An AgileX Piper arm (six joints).
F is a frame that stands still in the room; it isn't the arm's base.
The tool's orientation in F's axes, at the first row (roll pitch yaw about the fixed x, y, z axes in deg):
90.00 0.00 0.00
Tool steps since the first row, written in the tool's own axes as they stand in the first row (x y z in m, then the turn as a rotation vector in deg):
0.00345 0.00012 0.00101 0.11 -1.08 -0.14
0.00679 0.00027 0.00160 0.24 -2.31 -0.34
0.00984 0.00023 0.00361 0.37 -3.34 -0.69
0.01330 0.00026 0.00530 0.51 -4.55 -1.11
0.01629 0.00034 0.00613 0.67 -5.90 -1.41
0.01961 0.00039 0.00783 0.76 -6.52 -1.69
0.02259 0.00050 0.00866 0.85 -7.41 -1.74
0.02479 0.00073 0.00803 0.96 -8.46 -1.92
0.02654 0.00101 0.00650 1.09 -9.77 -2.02
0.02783 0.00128 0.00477 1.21 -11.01 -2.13
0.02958 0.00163 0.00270 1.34 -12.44 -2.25
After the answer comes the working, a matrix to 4 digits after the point.
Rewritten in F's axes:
0.00345 -0.00101 0.00012 0.11 0.14 -1.08
0.00679 -0.00160 0.00027 0.24 0.34 -2.31
0.00984 -0.00361 0.00023 0.37 0.69 -3.34
0.01330 -0.00530 0.00026 0.51 1.11 -4.55
0.01629 -0.00613 0.00034 0.67 1.41 -5.90
0.01961 -0.00783 0.00039 0.76 1.69 -6.52
0.02259 -0.00866 0.00050 0.85 1.74 -7.41
0.02479 -0.00803 0.00073 0.96 1.92 -8.46
0.02654 -0.00650 0.00101 1.09 2.02 -9.77
0.02783 -0.00477 0.00128 1.21 2.13 -11.01
0.02958 -0.00270 0.00163 1.34 2.25 -12.44

The tool's axes in the first row as the columns of a matrix, in F's axes (rounded; the answer above uses it unrounded):
1.0000 0.0000 0.0000
0.0000 0.0000 -1.0000
0.0000 1.0000 0.0000

